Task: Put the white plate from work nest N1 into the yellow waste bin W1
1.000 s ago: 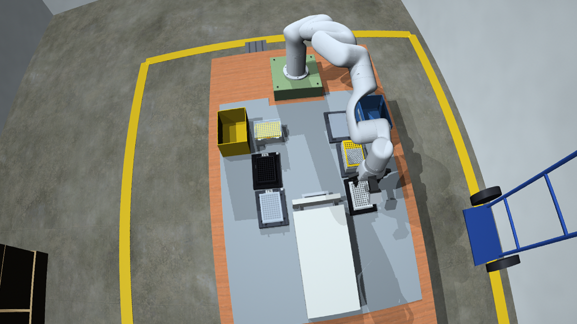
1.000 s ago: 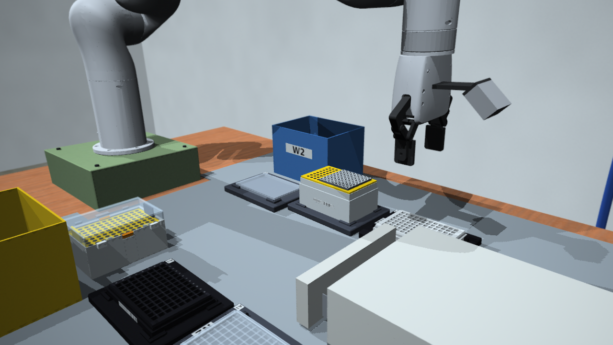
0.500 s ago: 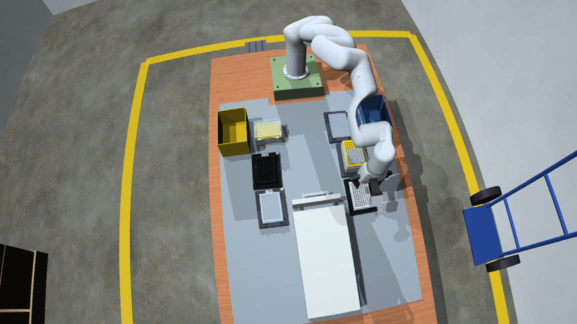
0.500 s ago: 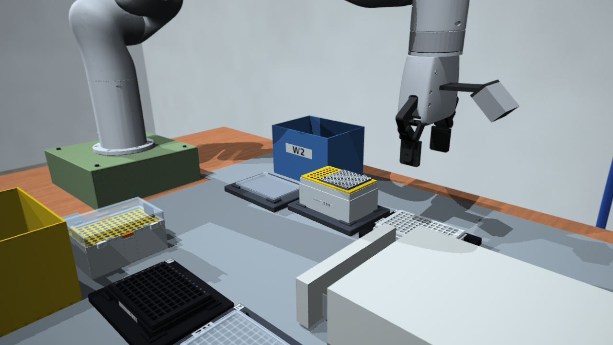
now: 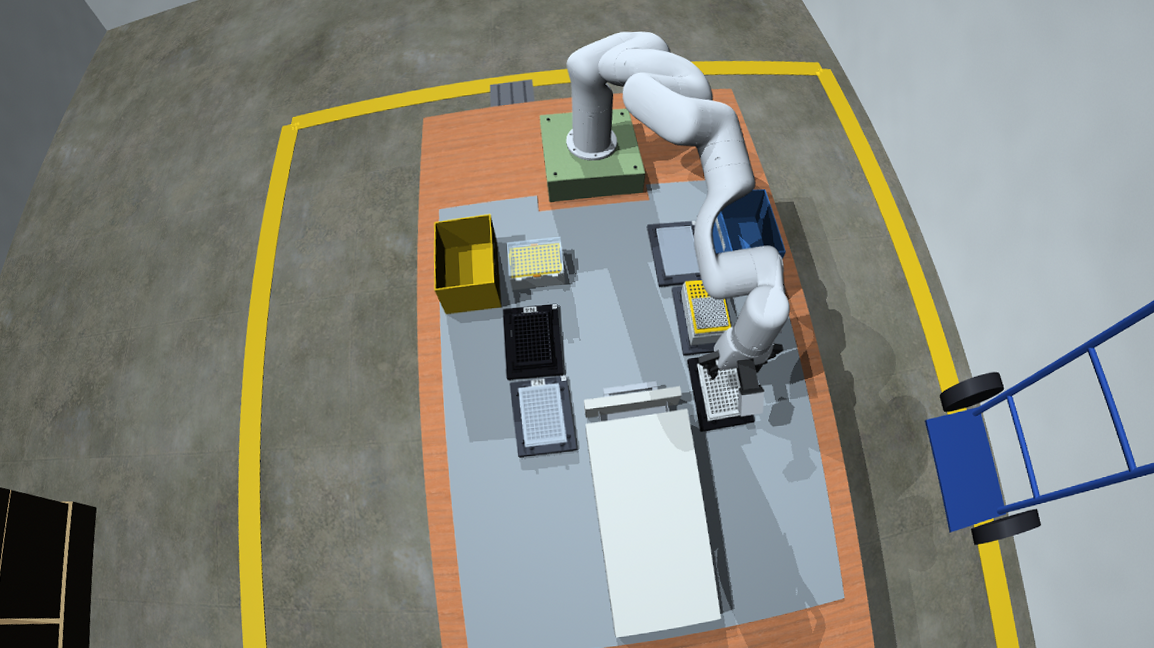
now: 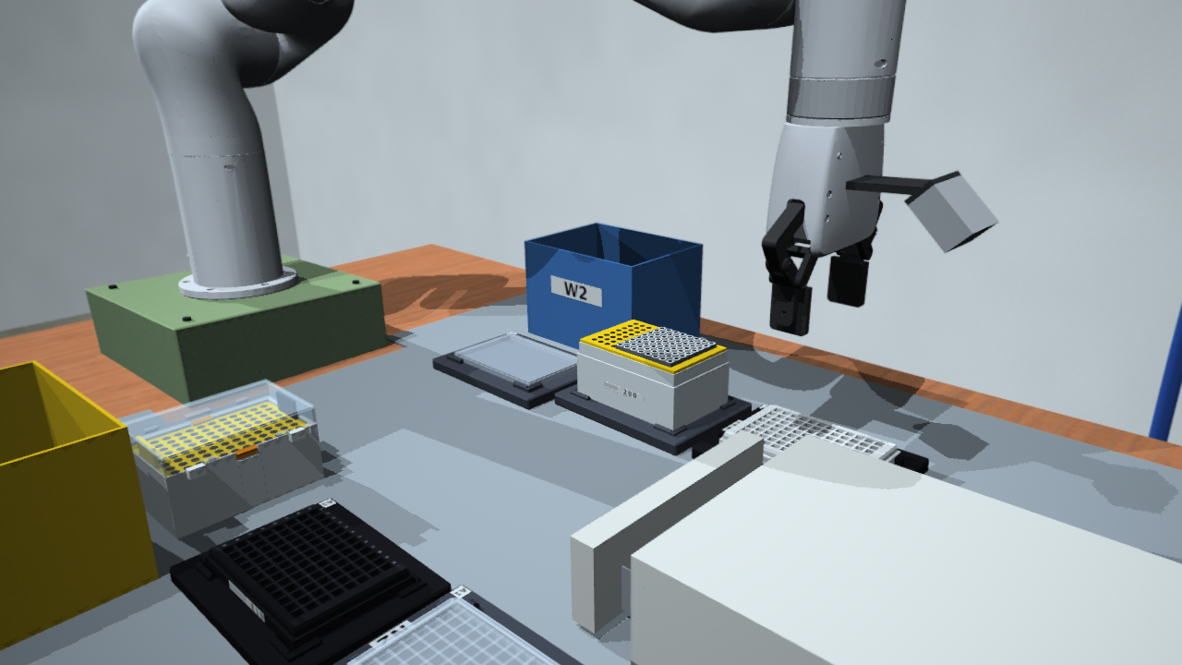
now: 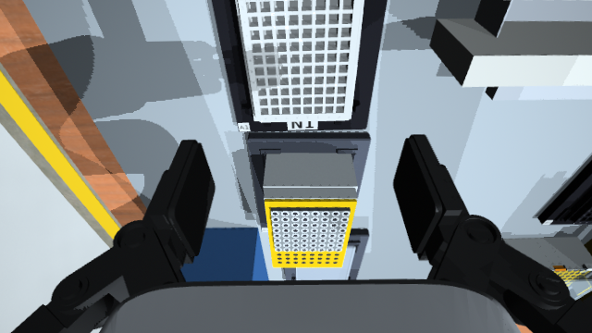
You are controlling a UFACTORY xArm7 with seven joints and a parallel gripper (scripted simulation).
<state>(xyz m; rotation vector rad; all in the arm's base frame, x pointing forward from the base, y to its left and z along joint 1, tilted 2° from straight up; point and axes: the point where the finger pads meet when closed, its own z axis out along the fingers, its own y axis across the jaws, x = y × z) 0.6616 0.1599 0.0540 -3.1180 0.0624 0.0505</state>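
Now: hand 13 cm above the white plate. The rest, counted from my hand: tip box: 18 cm behind, 9 cm below; black nest N1: 14 cm below; drawer: 20 cm to the right, 12 cm below, 12 cm ahead.
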